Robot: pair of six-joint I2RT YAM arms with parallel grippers.
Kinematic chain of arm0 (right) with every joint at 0, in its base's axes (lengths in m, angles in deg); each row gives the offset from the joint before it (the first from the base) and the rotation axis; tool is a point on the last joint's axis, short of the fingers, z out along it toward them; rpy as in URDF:
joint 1: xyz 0 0 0.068 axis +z
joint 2: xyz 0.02 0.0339 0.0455 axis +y
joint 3: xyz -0.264 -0.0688 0 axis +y
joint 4: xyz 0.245 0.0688 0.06 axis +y
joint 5: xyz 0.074 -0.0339 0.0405 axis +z
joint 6: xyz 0.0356 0 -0.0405 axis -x
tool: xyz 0 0 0 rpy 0 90 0
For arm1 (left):
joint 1: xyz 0 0 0.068 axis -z
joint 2: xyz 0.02 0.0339 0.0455 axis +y
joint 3: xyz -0.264 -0.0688 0 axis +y
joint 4: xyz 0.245 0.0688 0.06 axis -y
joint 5: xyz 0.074 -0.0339 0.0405 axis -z
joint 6: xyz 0.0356 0 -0.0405 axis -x
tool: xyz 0 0 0 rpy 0 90 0
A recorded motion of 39 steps. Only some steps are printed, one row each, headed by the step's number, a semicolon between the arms.
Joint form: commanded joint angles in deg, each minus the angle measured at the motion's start. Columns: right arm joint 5, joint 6, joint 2, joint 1, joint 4, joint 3; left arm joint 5, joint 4, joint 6, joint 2, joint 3, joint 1.
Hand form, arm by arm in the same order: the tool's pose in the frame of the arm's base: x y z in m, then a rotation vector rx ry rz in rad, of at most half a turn. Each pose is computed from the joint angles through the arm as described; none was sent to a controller.
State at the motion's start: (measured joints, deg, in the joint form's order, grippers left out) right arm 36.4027 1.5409 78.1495 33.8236 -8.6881 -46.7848; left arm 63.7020 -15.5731 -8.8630 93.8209 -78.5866 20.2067
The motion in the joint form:
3: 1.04 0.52 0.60 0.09 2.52 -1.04; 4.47 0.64 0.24 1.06 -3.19 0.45
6: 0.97 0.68 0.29 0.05 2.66 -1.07; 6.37 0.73 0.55 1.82 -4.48 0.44
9: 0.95 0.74 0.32 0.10 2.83 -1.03; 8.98 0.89 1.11 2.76 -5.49 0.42
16: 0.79 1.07 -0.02 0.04 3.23 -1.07; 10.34 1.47 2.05 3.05 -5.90 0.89
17: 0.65 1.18 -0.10 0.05 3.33 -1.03; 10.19 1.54 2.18 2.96 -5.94 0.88
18: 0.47 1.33 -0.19 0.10 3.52 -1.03; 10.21 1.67 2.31 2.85 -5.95 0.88
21: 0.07 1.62 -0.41 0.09 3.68 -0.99; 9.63 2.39 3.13 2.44 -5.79 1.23
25: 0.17 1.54 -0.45 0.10 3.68 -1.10; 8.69 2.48 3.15 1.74 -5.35 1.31
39: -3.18 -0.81 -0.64 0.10 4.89 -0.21; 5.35 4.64 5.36 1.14 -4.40 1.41
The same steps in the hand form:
3: 0.2389 0.1867 0.2552 -1.0314 1.7704 1.0042; 0.3361 -0.1620 0.3384 1.1746 1.5728 -1.3383
6: 0.2383 0.1860 0.2566 -1.0320 1.7655 1.0004; 0.3387 -0.1634 0.3418 1.1895 1.5468 -1.3685
9: 0.2381 0.1862 0.2560 -1.0338 1.7690 1.0005; 0.3415 -0.1649 0.3426 1.2060 1.5228 -1.4166
16: 0.2375 0.1853 0.2572 -1.0357 1.7668 0.9936; 0.3410 -0.1683 0.3443 1.2188 1.5063 -1.4489
17: 0.2372 0.1851 0.2572 -1.0360 1.7675 0.9902; 0.3409 -0.1681 0.3451 1.2170 1.5065 -1.4458
18: 0.2369 0.1851 0.2573 -1.0372 1.7683 0.9862; 0.3405 -0.1680 0.3461 1.2172 1.5040 -1.4453
21: 0.2365 0.1845 0.2578 -1.0368 1.7672 0.9760; 0.3386 -0.1696 0.3485 1.2143 1.5034 -1.4398
25: 0.2365 0.1846 0.2586 -1.0367 1.7647 0.9784; 0.3361 -0.1690 0.3502 1.2088 1.5073 -1.4221
39: 0.2357 0.1820 0.2519 -0.9713 1.8467 0.9479; 0.3362 -0.1690 0.3506 1.1646 1.5410 -1.3773

